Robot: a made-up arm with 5 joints.
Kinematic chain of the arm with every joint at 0, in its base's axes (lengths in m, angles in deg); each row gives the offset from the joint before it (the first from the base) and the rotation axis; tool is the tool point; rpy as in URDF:
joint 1: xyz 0 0 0.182 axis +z
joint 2: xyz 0 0 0 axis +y
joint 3: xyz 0.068 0 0.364 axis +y
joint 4: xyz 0.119 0 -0.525 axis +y
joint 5: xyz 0.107 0 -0.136 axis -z
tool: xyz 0 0 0 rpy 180 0 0
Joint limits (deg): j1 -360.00..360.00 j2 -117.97..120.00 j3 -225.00..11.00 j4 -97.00..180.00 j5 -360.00..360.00
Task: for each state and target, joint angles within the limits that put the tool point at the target. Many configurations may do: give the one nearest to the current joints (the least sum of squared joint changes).
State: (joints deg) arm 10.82 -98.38 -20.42 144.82 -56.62
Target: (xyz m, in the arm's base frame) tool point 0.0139 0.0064 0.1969
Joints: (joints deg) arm 24.72 -116.23 10.84 180.00 -56.62
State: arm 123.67 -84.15 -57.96 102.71 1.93
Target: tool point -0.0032 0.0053 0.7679
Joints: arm 121.12 -84.68 -61.85 101.06 1.93
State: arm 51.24 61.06 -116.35 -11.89 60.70
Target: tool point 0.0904 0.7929 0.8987
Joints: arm 83.50 33.96 -146.42 5.39 60.70
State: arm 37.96 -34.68 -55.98 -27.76 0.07
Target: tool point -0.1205 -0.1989 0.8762
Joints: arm 58.79 -85.36 -54.26 -48.31 0.07
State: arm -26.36 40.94 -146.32 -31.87 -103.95
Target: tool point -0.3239 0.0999 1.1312
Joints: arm -17.14 -13.53 -170.94 -25.16 -103.95
